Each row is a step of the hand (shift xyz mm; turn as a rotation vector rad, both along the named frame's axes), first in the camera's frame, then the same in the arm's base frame.
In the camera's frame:
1: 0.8 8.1 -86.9 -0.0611 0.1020 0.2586
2: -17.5 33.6 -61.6 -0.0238 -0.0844 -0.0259
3: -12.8 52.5 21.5 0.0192 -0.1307 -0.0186
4: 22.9 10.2 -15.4 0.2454 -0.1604 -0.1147
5: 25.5 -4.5 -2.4 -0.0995 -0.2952 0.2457
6: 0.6 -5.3 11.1 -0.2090 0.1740 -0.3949
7: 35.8 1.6 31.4 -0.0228 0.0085 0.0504
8: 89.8 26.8 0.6 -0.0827 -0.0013 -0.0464
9: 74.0 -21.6 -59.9 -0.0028 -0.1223 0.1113
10: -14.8 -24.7 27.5 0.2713 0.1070 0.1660
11: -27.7 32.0 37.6 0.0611 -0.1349 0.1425
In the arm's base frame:
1: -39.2 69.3 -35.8 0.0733 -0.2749 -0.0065
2: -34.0 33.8 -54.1 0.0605 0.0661 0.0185
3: -17.4 -46.5 -30.3 0.0651 0.0857 0.0788
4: -27.6 8.3 6.1 -0.1010 0.1895 0.2302
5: -14.7 5.2 20.8 0.3514 -0.0542 0.1760
6: 7.3 -6.6 7.4 -0.1276 0.2359 -0.3975
7: -12.5 -26.4 37.7 0.0288 -0.0479 -0.0033
8: -76.1 -12.1 53.3 0.0373 0.0376 -0.0787
9: -57.6 64.4 45.5 0.1240 -0.0294 0.1054
10: 36.3 -10.6 12.4 -0.1837 -0.1894 0.2073
11: 11.9 -49.6 -24.5 0.1023 -0.0472 0.1719

